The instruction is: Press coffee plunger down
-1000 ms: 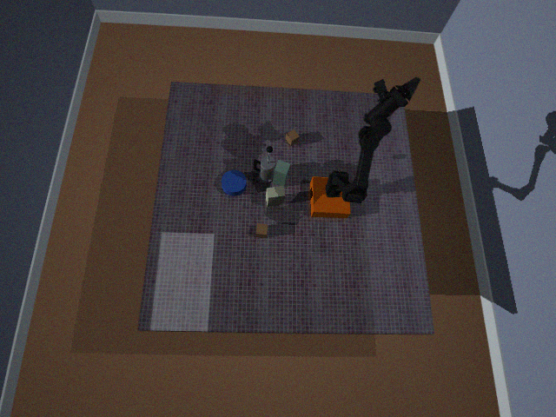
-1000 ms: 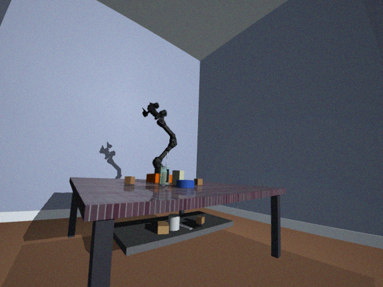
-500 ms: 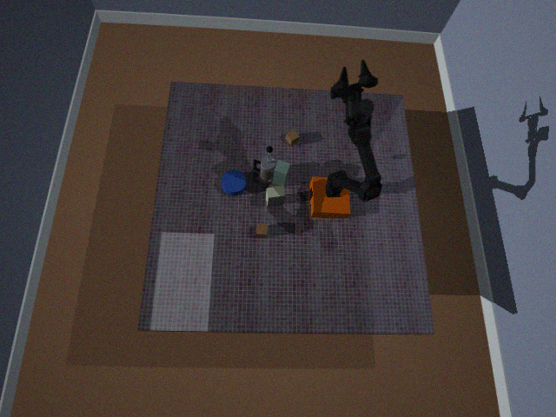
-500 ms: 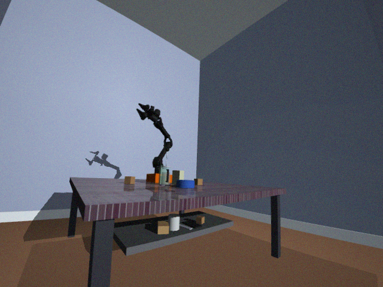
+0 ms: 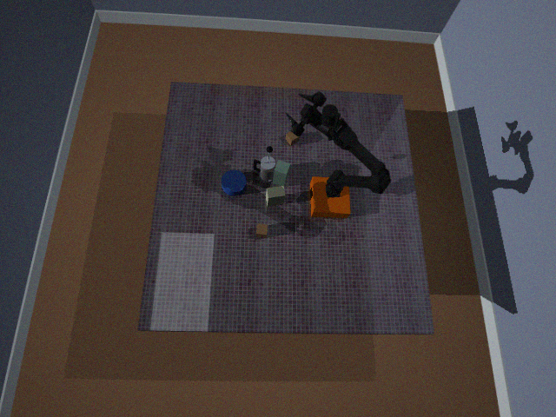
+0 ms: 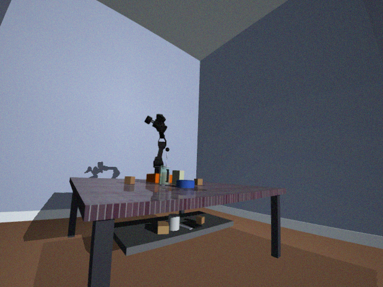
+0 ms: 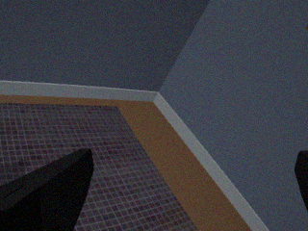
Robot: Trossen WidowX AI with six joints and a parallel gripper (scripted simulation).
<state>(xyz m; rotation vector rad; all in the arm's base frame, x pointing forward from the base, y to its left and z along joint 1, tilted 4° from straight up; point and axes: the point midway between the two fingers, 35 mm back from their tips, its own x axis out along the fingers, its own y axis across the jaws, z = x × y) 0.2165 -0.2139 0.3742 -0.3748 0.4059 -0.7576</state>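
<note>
The coffee press lies 10 cm ahead of my gripper tip, 8 cm to the left of it and 33 cm below it. Also, from my gripper tip: blue disc (25 cm ahead, 13 cm to the left, 44 cm below); then pale green box (2 cm ahead, 12 cm to the left, 39 cm below); then pale box (6 cm ahead, 23 cm to the left, 40 cm below).
</note>
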